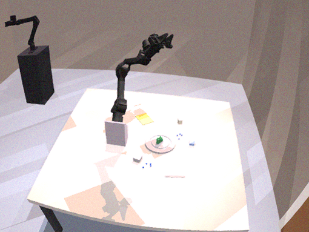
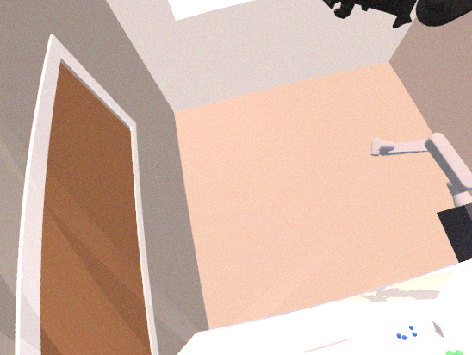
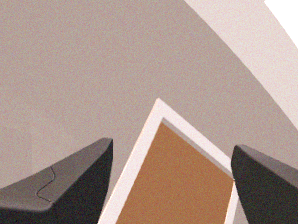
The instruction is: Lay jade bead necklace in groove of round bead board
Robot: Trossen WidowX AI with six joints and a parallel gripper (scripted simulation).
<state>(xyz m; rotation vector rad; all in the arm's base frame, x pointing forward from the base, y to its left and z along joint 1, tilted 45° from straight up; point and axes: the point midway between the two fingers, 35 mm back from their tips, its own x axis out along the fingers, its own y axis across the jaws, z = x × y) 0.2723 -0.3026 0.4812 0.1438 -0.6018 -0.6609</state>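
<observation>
My gripper tip is 1 cm past the round white bead board, 10 cm to the left of it and 72 cm above it. From my gripper tip the other things lie so: yellow sheet: 15 cm behind, 15 cm to the left, 73 cm below; then blue block: 20 cm ahead, 7 cm to the right, 72 cm below; then cream block: 11 cm ahead, 15 cm to the left, 71 cm below.
</observation>
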